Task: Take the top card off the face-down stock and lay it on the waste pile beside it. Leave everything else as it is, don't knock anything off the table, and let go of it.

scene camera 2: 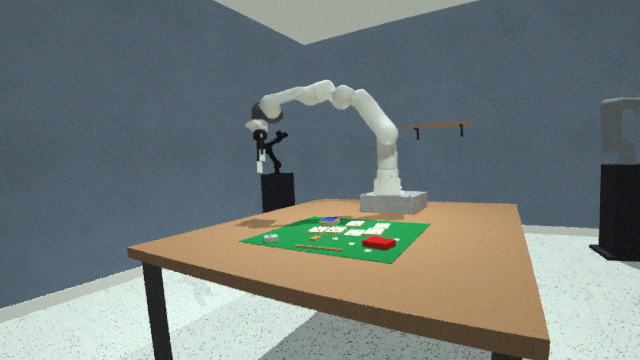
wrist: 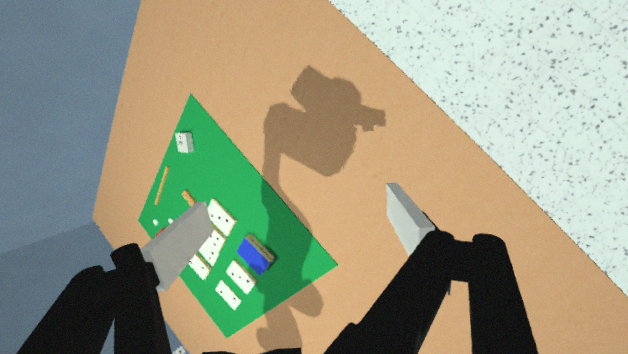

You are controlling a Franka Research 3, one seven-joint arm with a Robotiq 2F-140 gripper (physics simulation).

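Note:
The face-down stock (scene camera 2: 330,220) (wrist: 255,256) is a small stack with a blue top, lying on the green mat (scene camera 2: 411,231) (wrist: 215,165). A white face-up card or pile (scene camera 2: 355,223) (wrist: 241,276) lies beside it, a little apart; I cannot tell for certain whether this is the waste pile. My gripper (scene camera 2: 261,162) (wrist: 295,208) is wide open and empty, high above the table and off to the side of the stock. In the wrist view its left finger hides part of the mat and some of the things on it.
More white cards (scene camera 2: 336,230) (wrist: 221,217) lie near the stock. A red box (scene camera 2: 379,243), a grey-white block (scene camera 2: 270,238) (wrist: 184,142), a thin stick (scene camera 2: 318,247) (wrist: 161,186) and a small orange piece (scene camera 2: 315,238) (wrist: 187,197) are on the mat.

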